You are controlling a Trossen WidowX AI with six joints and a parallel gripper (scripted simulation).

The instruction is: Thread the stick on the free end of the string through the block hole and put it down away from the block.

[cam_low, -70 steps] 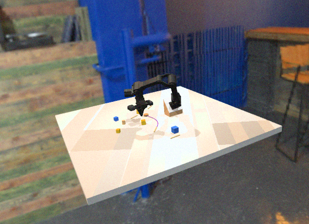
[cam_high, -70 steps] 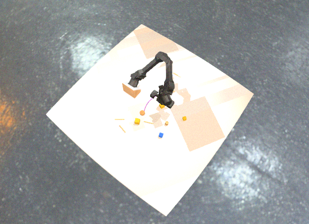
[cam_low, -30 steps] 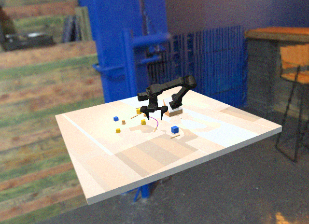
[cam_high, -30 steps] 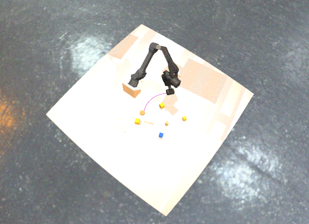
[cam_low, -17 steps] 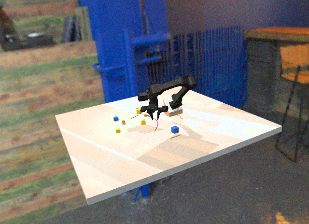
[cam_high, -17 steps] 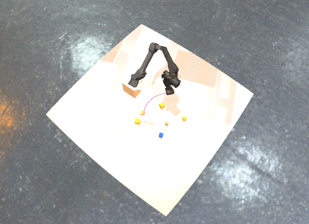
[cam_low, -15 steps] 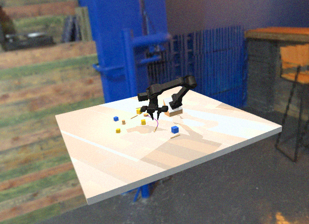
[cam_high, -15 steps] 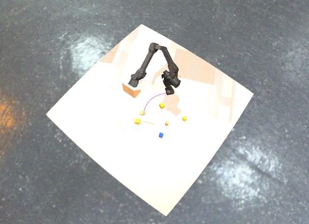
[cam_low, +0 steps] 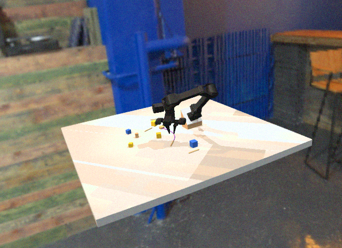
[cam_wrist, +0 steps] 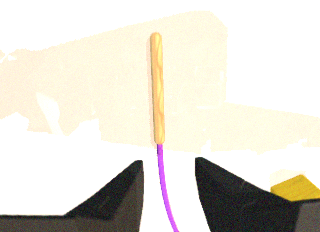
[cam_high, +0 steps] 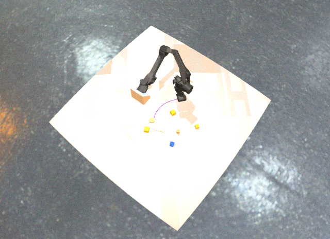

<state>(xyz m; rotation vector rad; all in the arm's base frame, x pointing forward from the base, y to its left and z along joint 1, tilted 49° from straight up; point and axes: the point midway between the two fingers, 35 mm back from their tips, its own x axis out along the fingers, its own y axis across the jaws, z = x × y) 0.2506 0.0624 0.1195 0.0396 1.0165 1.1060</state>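
Now: gripper tip 3 cm short of the yellow cube, 13 cm to the left of it and 4 cm above it. Also, from my gripper tip: round wooden button (7 cm behind, 26 cm to the right, 5 cm below); then small wooden cylinder (14 cm ahead, 23 cm to the right, 4 cm below).
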